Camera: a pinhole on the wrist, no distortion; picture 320 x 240 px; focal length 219.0 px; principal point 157.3 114.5 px. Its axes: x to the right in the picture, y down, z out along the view. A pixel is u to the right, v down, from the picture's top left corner.
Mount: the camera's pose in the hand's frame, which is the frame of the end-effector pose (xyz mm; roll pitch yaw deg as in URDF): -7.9 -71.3 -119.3 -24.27 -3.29 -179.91
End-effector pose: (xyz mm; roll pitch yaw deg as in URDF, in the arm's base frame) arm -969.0 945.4 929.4 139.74 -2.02 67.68
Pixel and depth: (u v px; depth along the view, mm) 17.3 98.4 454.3
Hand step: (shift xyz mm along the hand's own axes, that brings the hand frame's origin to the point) 306.8 -227.1 291.2
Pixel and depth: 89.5 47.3 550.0
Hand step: 195.0 -143.2 440.7
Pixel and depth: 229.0 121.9 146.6
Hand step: -48.2 -136.1 14.8
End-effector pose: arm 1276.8 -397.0 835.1 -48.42 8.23 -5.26
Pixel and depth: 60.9 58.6 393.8
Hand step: 188.2 -141.2 270.4
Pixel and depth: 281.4 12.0 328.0
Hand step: -172.7 -66.4 252.9
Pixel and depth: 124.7 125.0 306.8
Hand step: 53.6 -210.7 151.3
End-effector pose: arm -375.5 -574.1 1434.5 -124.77 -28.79 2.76
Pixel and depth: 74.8 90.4 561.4
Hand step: 234.3 -245.4 404.9
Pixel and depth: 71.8 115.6 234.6
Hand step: 95.9 -168.6 88.5
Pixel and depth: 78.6 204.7 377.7
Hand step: 144.2 -368.1 152.8
